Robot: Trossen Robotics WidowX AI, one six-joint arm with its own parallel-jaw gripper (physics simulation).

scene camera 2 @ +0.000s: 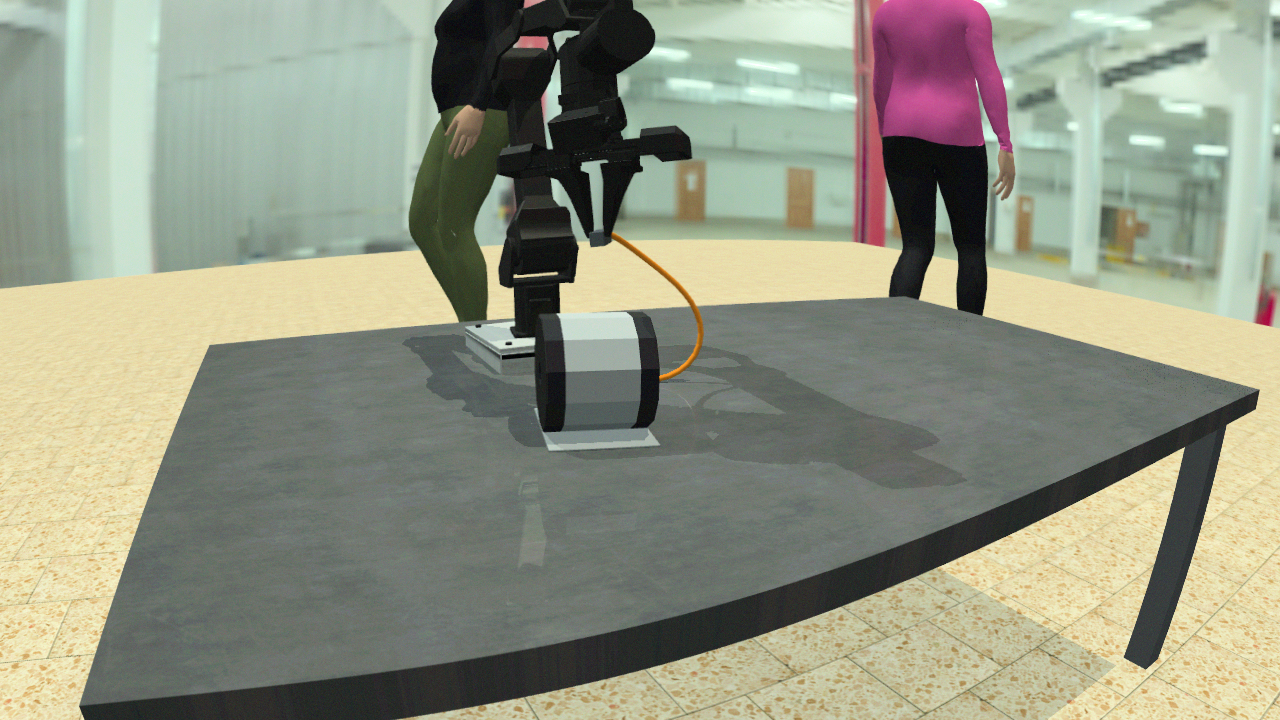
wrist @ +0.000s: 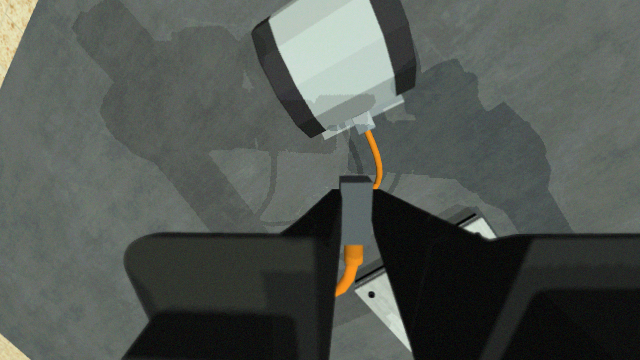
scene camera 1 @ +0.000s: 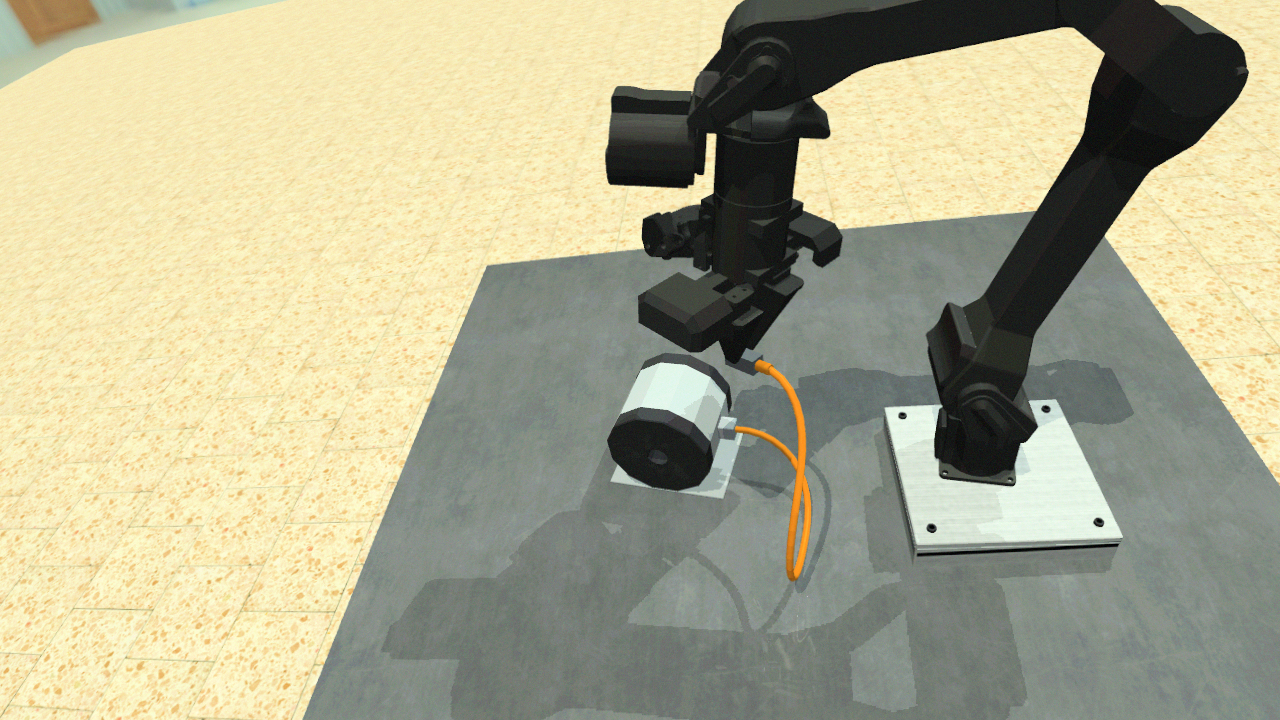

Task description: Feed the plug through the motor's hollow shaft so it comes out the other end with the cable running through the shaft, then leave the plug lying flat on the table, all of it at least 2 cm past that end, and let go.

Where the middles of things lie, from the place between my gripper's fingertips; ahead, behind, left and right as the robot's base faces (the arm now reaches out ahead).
I see my gripper 10 mm past the grey plug (wrist: 357,191).
